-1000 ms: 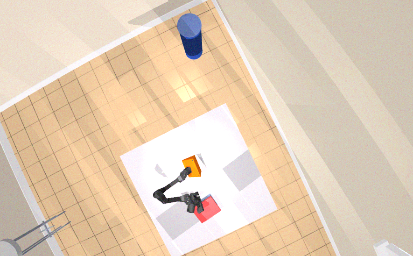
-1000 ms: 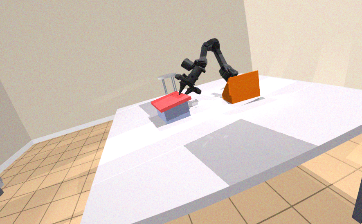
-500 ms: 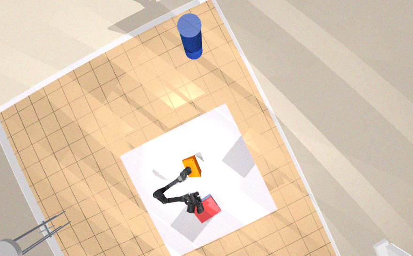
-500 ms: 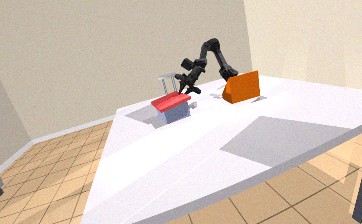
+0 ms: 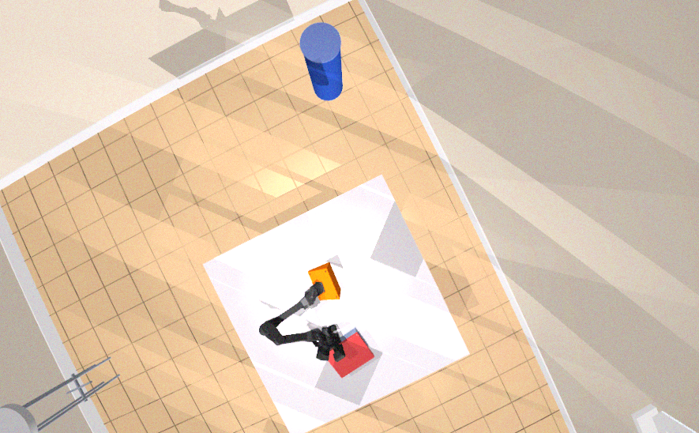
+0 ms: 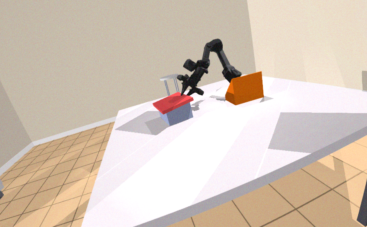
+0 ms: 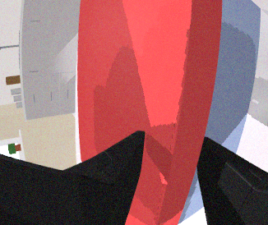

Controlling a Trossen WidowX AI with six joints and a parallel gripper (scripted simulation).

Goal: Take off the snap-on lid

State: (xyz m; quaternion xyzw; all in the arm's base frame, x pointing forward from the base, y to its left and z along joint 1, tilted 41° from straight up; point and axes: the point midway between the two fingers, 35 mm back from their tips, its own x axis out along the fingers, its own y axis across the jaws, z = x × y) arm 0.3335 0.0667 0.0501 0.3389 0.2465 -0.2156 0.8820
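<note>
My gripper tip is now 7 cm short of the red lid and 2 cm to the right of it. From my gripper tip the other things lie so: storage box (7 cm ahead, 2 cm to the left, 6 cm below).
</note>
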